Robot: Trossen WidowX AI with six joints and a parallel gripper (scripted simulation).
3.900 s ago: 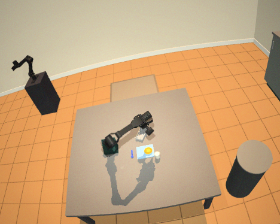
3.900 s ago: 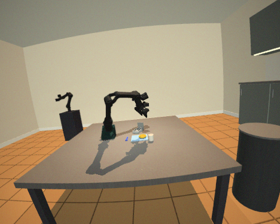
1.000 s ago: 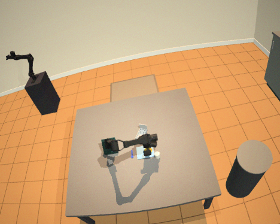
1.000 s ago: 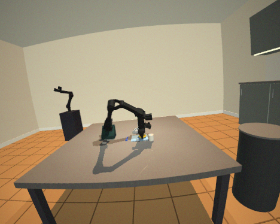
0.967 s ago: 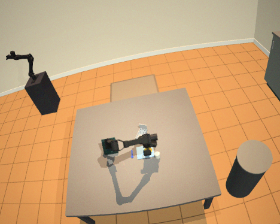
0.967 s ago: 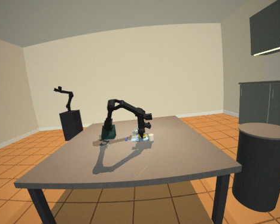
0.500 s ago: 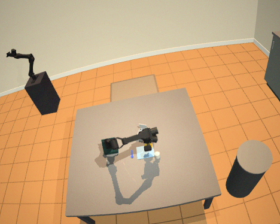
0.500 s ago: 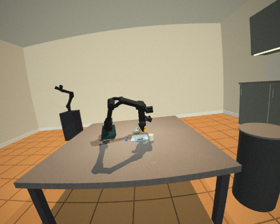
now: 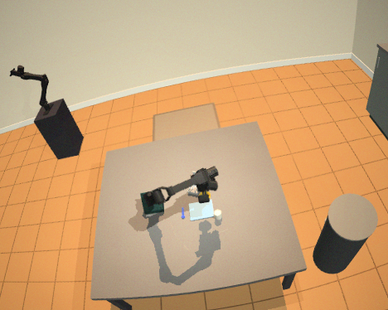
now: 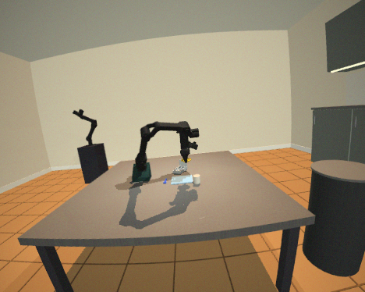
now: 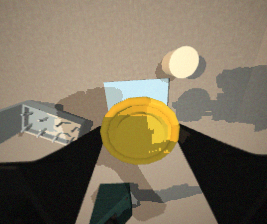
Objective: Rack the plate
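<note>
Now: gripper tip 60 mm past the grey dish rack, 200 mm to the right of it and 110 mm above it. Also, from my gripper tip: pale blue mat 40 mm behind, 130 mm below; yellow plate 10 mm above; white cup 60 mm ahead, 70 mm to the right, 110 mm below.
</note>
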